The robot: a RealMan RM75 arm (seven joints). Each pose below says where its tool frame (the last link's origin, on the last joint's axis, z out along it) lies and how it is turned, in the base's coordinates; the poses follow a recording.
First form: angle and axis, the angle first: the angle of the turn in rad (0 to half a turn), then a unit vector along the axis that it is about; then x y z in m.
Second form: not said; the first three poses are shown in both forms.
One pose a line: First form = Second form
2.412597, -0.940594, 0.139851, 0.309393, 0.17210, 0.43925, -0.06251 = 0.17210, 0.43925, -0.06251, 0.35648, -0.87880, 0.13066, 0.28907
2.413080, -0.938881, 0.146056, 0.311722, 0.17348, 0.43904, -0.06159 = 0.17348, 0.43904, -0.06159, 0.35625, -0.87728, 0.13647, 0.29127
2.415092, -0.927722, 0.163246, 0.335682, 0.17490, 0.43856, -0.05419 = 0.17490, 0.43856, -0.05419, 0.35531, -0.86719, 0.15259, 0.31378
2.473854, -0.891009, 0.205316, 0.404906, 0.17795, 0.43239, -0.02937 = 0.17795, 0.43239, -0.02937, 0.32770, -0.84181, 0.19398, 0.38255
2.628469, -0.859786, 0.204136, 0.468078, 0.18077, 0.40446, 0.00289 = 0.18077, 0.40446, 0.00289, 0.25376, -0.83164, 0.19745, 0.45276
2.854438, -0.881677, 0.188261, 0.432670, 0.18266, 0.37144, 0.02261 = 0.18266, 0.37144, 0.02261, 0.14308, -0.87261, 0.18632, 0.42822
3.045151, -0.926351, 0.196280, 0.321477, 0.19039, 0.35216, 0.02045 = 0.19039, 0.35216, 0.02045, 0.04820, -0.92527, 0.19605, 0.32110
